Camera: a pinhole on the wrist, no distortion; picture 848 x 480 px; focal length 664.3 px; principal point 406.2 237.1 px. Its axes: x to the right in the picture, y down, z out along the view. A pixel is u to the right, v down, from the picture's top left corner.
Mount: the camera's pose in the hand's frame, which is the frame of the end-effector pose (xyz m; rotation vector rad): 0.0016 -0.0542 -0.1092 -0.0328 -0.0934 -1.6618
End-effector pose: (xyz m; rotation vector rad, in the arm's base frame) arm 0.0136 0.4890 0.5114 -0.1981 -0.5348 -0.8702
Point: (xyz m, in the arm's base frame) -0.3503 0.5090 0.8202
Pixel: 729 230
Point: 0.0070 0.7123 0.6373
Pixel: 67 42
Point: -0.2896 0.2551 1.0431
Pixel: outside the picture
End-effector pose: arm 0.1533 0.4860 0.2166 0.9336 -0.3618 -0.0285
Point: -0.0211 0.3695 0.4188
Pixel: 179 88
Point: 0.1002 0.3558 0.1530
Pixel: 708 123
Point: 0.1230 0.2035 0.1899
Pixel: 736 318
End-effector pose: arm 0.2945 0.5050 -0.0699 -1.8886 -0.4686 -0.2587
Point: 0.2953 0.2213 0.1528
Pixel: behind the camera
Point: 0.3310 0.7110 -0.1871
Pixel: 250 293
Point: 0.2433 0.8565 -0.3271
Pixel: 293 150
